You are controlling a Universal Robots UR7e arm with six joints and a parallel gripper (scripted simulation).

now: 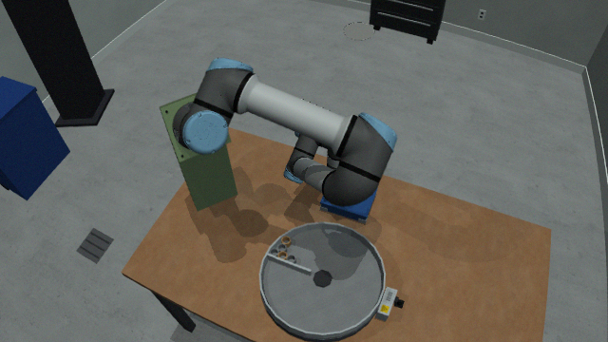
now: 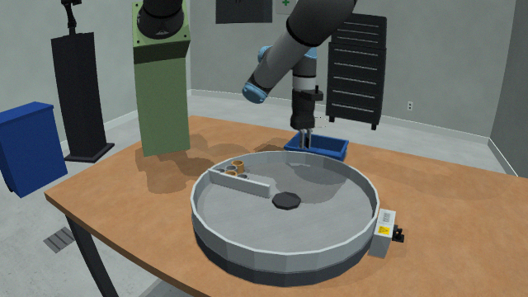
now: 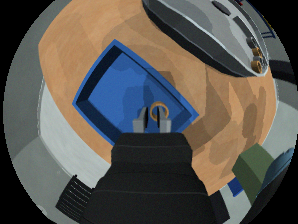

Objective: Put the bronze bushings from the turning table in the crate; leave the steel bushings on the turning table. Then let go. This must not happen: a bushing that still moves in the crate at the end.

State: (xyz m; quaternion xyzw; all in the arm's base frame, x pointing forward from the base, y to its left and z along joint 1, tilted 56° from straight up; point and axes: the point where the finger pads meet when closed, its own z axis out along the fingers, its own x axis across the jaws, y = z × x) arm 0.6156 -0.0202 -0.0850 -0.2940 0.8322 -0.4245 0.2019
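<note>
Right now my hand is 40 mm short of the blue crate and 30 mm above it. Also, from my hand: grey turning table 350 mm to the right, 60 mm behind.
</note>
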